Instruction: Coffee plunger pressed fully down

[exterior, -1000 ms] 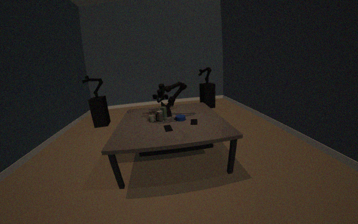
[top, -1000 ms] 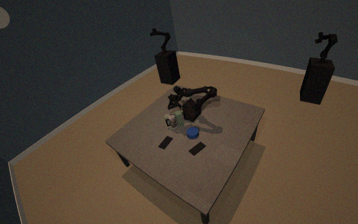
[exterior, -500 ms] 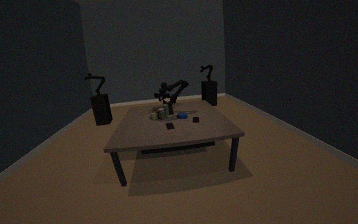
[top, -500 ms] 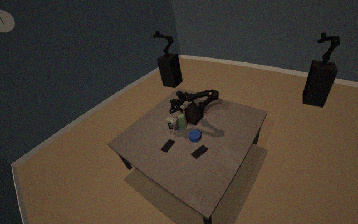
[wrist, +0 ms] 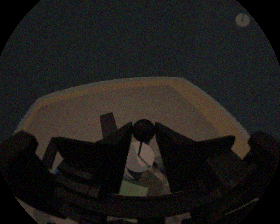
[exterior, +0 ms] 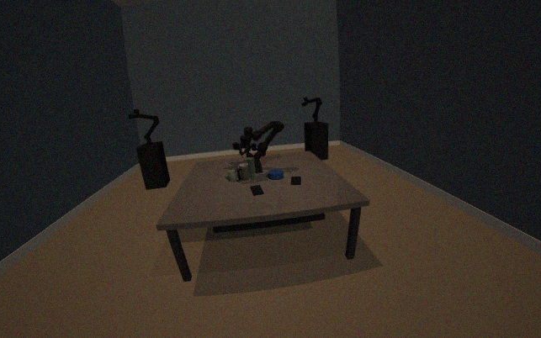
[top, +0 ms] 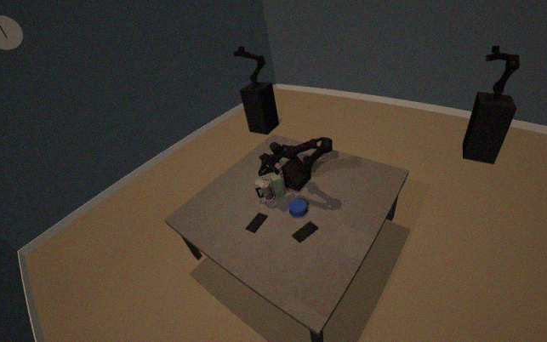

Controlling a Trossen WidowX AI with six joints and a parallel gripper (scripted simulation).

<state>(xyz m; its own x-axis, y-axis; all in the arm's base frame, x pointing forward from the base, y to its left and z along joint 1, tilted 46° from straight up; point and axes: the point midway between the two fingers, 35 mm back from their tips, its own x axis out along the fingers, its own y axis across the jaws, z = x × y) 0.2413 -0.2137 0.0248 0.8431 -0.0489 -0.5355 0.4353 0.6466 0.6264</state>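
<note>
The coffee press lies 12 cm below my gripper tip and 1 cm behind it. The rest, counted from my gripper tip: cup (19 cm below, 9 cm to the right, 7 cm behind); green carton (15 cm below, 8 cm behind, 6 cm to the left).
</note>
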